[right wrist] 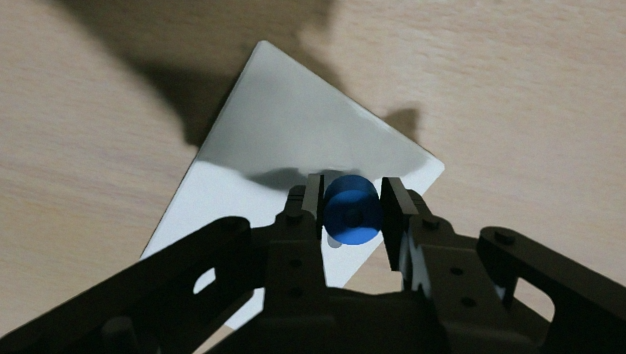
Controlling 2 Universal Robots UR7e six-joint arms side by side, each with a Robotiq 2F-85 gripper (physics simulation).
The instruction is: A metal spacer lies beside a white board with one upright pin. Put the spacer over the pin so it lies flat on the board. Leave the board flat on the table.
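Frame: origin at the left arm's base, x ahead, y left, z up, level; metres.
Seen in the pictures: right gripper, fingertip midpoint: (351, 196).
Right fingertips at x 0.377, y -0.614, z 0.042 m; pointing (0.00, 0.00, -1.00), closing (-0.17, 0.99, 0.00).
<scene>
A point is followed by its place in that frame.
The spacer (345, 231) @(y -0.615, x 0.387, z 0.055 m), a blue round ring with a small dark centre hole, is held between the fingertips of my right gripper (351, 196) @(y -0.614, x 0.377, z 0.042 m), which is shut on it. Its round face is turned toward the camera. It shows in front of the right part of the white board (280, 115) @(y -0.653, x 0.353, z 0.015 m). A small grey rounded shape (334, 242) @(y -0.616, x 0.403, z 0.040 m), which looks like an end of the pin, peeks out at the lower left edge of the spacer. The rest of the pin is hidden. I cannot tell the spacer's height above the board. My left gripper is not in view.
The board lies turned at an angle on the light wooden table (525, 100) @(y -0.535, x 0.325, z 0.000 m). The gripper's fingers and links cover its lower part. Dark shadows fall across the table at the upper left and over the board's upper half.
</scene>
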